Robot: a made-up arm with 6 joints. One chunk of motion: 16 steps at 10 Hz.
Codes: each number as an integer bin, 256 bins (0 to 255) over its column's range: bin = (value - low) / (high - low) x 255, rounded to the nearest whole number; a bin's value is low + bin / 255 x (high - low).
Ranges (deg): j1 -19..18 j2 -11..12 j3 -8..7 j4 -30..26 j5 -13..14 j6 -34..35
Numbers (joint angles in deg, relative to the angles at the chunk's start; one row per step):
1: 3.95 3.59 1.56 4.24 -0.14 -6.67
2: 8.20 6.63 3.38 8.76 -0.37 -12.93
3: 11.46 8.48 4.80 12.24 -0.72 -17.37
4: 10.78 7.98 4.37 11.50 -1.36 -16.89
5: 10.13 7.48 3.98 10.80 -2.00 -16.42
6: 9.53 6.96 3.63 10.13 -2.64 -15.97
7: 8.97 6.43 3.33 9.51 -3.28 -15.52
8: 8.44 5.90 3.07 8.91 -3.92 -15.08
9: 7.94 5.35 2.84 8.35 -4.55 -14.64
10: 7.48 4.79 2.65 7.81 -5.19 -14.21
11: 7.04 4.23 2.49 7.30 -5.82 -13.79
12: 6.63 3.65 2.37 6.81 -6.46 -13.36
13: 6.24 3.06 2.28 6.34 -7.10 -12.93
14: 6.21 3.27 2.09 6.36 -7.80 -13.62
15: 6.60 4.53 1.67 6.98 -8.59 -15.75
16: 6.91 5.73 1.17 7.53 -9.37 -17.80
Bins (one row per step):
1: 158 162 163 156 121 101
2: 187 195 193 176 119 78
3: 210 216 218 192 116 61
4: 205 210 210 189 110 63
5: 201 205 204 186 104 65
6: 197 199 198 183 98 67
7: 193 193 193 180 92 68
8: 189 187 188 177 86 70
9: 186 181 184 175 80 72
10: 182 175 181 172 74 73
11: 179 169 178 170 68 75
12: 177 162 176 168 62 76
13: 174 156 175 165 56 78
14: 174 158 172 166 49 75
15: 176 172 164 168 42 67
16: 179 185 156 171 34 60

